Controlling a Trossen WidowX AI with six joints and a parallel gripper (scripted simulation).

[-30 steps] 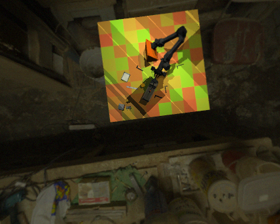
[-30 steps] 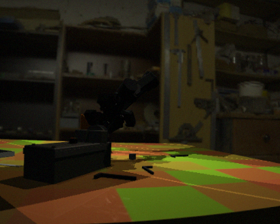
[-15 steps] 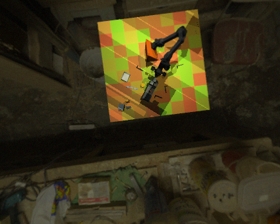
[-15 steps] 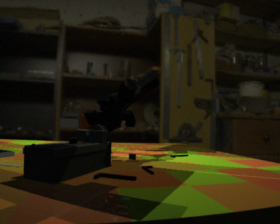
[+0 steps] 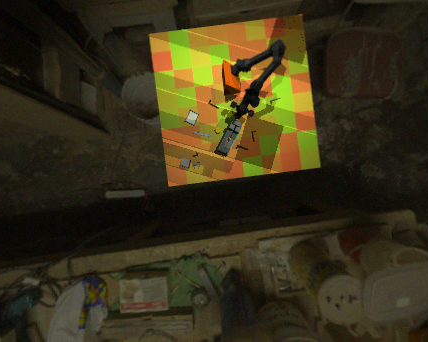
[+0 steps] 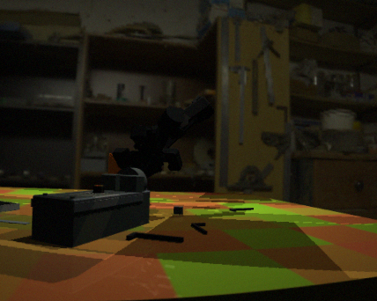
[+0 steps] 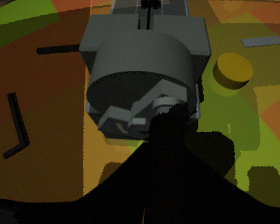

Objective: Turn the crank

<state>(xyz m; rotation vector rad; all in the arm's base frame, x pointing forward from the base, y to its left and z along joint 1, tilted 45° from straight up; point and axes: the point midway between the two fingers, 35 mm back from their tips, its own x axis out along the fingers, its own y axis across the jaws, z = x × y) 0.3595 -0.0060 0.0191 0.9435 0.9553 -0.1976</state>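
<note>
The brown crank handle lies 1 cm behind my gripper tip, 1 cm to the left of it and 2 cm above it. Round my gripper tip: yellow disc: 5 cm ahead, 16 cm to the right, 8 cm below; then red pointer: 15 cm ahead, 8 cm to the right, 1 cm below; then small cube: 8 cm behind, 13 cm to the left, 8 cm below.
</note>
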